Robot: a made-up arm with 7 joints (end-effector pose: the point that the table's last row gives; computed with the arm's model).
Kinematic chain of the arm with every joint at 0, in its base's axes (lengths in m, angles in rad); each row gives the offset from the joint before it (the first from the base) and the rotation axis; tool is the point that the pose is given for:
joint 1: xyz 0 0 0.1 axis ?
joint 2: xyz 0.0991 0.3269 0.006 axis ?
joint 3: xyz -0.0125 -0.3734 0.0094 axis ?
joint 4: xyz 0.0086 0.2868 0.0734 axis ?
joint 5: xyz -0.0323 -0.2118 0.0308 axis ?
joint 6: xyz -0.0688 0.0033 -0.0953 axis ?
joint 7: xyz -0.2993 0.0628 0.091 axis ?
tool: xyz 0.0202 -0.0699 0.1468
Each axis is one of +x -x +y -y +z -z.
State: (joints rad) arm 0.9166 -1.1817 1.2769 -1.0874 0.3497 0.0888 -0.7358
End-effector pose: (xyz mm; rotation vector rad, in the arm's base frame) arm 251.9 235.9 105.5 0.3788 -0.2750 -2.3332
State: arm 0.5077 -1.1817 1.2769 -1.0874 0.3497 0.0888 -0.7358
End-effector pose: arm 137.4 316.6 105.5 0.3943 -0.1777 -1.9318
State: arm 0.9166 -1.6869 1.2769 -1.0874 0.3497 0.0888 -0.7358
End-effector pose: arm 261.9 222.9 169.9 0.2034 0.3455 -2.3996
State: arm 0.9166 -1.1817 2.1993 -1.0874 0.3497 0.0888 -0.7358
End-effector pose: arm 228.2 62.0 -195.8 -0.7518 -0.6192 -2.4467
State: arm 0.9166 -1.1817 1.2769 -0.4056 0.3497 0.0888 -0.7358
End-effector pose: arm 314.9 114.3 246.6 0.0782 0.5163 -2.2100
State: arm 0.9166 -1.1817 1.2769 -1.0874 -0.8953 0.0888 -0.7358
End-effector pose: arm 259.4 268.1 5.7 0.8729 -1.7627 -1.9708
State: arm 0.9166 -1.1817 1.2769 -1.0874 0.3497 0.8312 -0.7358
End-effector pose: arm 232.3 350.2 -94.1 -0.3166 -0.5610 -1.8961
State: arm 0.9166 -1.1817 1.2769 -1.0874 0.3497 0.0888 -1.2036
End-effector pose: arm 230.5 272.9 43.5 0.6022 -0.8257 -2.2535
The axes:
joint 1: -z
joint 2: -y
joint 3: -z
joint 4: -x
joint 5: -x
joint 6: -y
joint 7: -x

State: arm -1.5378 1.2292 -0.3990 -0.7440 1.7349 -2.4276 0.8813
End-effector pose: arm -146.5 360.7 226.0 -1.5104 0.3580 0.6078
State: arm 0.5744 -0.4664 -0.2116 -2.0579 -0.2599 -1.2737 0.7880
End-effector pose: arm 61.7 33.9 -79.5 1.6473 -0.0377 0.8071
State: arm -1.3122 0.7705 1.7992 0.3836 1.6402 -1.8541 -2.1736
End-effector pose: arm 100.0 188.7 382.6 0.4609 -0.2988 -2.3311
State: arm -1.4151 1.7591 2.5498 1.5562 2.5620 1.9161 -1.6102
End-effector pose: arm 518.0 -481.6 383.8 0.4511 1.3356 2.0619
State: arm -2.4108 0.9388 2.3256 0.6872 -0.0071 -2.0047 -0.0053
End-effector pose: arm 349.7 145.6 237.0 -0.3248 2.5815 0.2041
